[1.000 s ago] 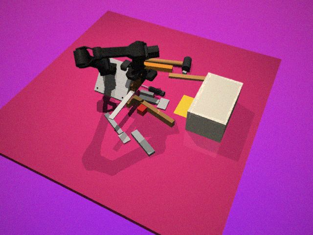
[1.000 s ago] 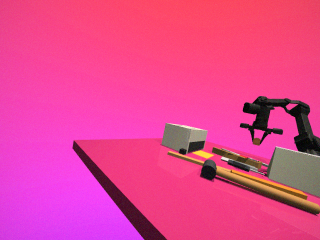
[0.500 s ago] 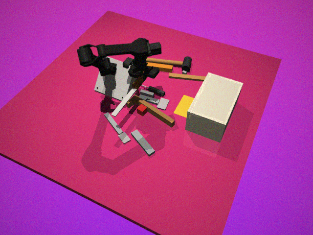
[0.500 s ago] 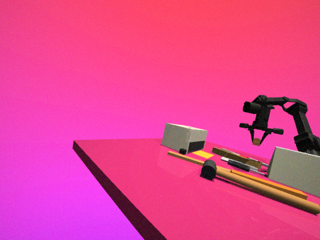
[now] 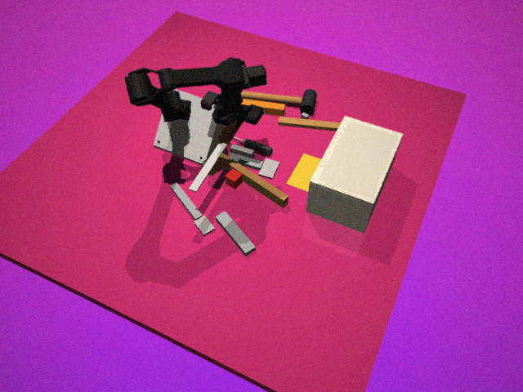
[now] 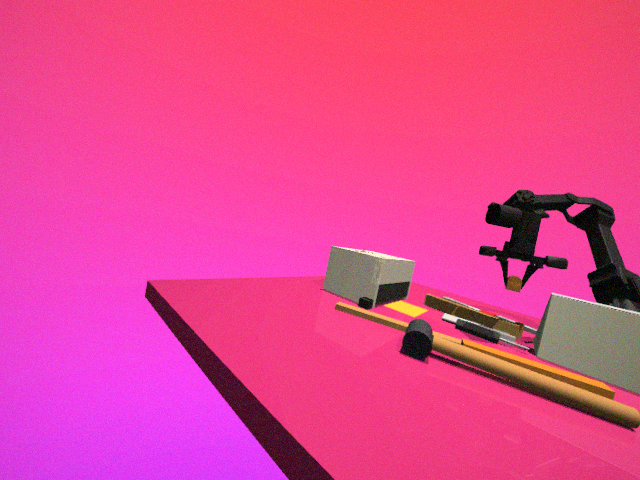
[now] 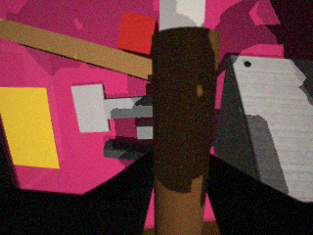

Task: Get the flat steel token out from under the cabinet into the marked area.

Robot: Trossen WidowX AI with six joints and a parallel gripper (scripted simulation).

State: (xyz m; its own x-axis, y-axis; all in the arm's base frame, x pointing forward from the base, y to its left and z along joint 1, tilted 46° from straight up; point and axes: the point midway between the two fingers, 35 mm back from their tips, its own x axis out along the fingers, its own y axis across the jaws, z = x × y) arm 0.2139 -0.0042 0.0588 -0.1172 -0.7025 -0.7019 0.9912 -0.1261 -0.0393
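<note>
Now: the dark screwdriver 130 mm below my gripper tip, 70 mm to the left of it and 20 mm ahead of it. Round my gripper tip: red cube: 120 mm below, 100 mm to the right, 40 mm ahead; then orange bar: 250 mm to the left, 130 mm below, 20 mm behind; then grey token: 440 mm ahead, 140 mm below, 80 mm to the left.
</note>
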